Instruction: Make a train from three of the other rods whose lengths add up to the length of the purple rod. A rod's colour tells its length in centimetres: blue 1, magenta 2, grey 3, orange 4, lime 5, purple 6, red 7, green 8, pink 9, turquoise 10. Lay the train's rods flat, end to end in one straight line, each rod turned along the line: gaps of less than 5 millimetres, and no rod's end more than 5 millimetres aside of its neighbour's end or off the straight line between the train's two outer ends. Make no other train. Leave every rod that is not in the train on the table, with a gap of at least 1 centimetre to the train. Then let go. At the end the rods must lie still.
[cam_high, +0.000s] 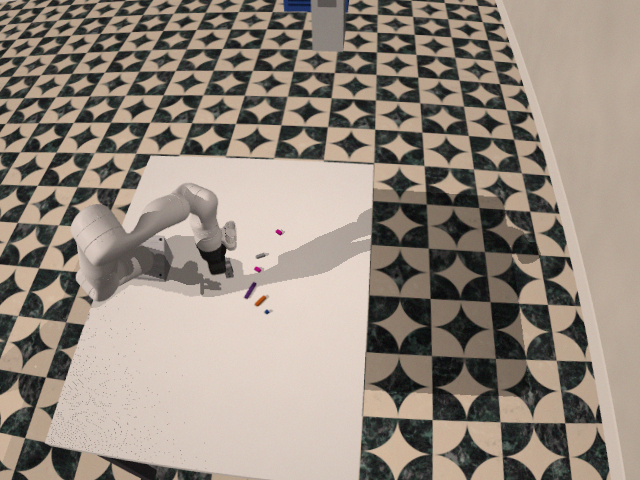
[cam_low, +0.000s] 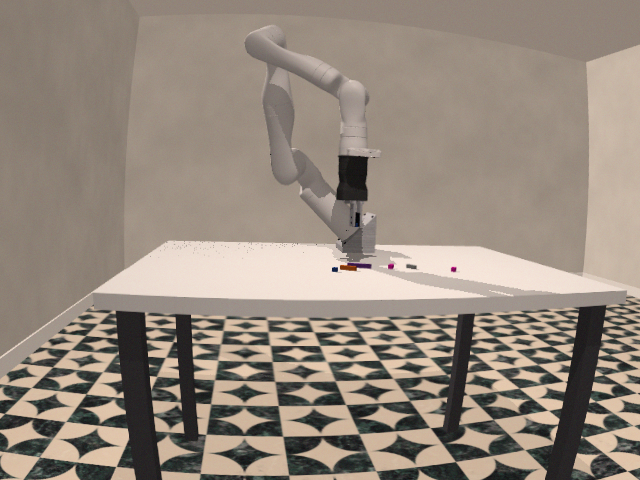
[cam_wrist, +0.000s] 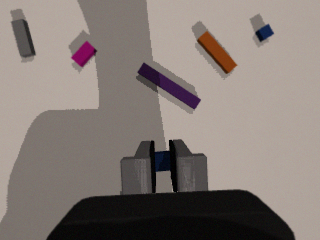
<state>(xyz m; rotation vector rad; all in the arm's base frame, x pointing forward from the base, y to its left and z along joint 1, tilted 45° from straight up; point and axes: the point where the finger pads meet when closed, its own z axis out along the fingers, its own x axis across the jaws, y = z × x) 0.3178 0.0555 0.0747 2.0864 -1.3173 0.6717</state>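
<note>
The grey rod is 4 cm ahead of my hand, 14 cm to the left of it and 11 cm below it. From my hand the other things lie so: purple rod: 5 cm ahead, 1 cm to the left, 11 cm below; then orange rod: 9 cm ahead, 2 cm to the right, 11 cm below.
</note>
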